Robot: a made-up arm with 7 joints.
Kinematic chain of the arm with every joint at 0, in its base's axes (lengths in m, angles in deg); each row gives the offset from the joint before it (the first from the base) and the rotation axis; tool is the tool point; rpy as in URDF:
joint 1: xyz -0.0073 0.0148 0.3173 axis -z
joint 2: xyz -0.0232 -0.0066 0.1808 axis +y
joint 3: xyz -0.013 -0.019 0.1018 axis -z
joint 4: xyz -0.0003 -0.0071 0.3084 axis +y
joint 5: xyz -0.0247 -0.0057 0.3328 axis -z
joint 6: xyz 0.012 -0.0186 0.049 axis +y
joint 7: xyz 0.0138 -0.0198 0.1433 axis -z
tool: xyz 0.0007 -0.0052 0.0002 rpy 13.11 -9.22 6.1
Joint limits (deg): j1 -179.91..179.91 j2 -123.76..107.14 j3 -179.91..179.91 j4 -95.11..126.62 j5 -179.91..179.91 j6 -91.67..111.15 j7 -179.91..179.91
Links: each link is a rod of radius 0.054 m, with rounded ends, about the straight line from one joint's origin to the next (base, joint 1, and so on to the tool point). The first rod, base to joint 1, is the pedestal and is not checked.
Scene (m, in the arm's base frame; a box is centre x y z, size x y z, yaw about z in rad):
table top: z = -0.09
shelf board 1: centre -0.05 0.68 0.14 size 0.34 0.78 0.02 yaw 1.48
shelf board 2: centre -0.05 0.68 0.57 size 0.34 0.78 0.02 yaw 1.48
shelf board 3: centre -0.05 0.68 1 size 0.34 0.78 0.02 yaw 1.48
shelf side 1: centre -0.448 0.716 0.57 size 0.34 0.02 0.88 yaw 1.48
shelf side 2: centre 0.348 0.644 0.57 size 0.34 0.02 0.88 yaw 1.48
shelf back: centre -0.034 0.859 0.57 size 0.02 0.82 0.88 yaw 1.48
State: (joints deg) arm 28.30 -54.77 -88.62 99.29 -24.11 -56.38 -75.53
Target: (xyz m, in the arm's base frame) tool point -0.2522 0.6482 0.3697
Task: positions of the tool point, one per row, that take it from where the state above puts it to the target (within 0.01 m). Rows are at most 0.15 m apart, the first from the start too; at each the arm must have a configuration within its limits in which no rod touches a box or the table.
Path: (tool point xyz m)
1: -0.0939 0.4580 0.8148
2: -0.0980 0.3199 0.8165
3: -0.1503 0.3845 0.7243
4: -0.2027 0.4182 0.6133
5: -0.2470 0.4177 0.4918
6: -0.2763 0.3838 0.3697
7: -0.2871 0.4730 0.3668
8: -0.2787 0.5626 0.3675
9: -0.2522 0.6482 0.3697

